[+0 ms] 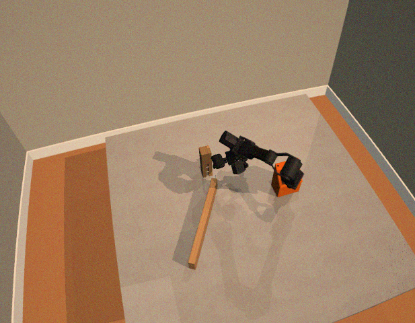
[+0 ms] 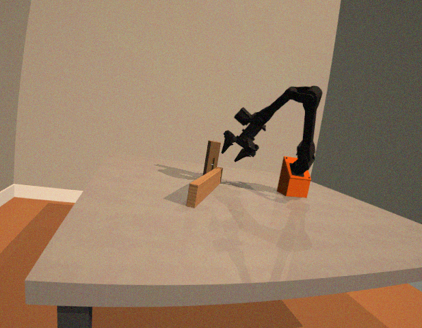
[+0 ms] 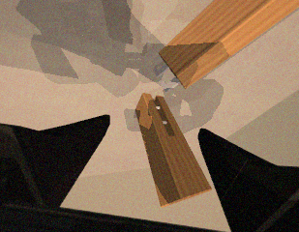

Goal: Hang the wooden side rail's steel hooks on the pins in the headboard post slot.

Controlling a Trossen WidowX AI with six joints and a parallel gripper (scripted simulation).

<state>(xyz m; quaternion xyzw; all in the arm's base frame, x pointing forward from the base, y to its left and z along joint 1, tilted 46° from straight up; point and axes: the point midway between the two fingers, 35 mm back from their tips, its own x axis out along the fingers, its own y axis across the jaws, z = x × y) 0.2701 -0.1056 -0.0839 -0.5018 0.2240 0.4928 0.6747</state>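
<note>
The wooden headboard post is 60 mm to the right of my gripper tip, 60 mm ahead of it and 30 mm below it.
</note>
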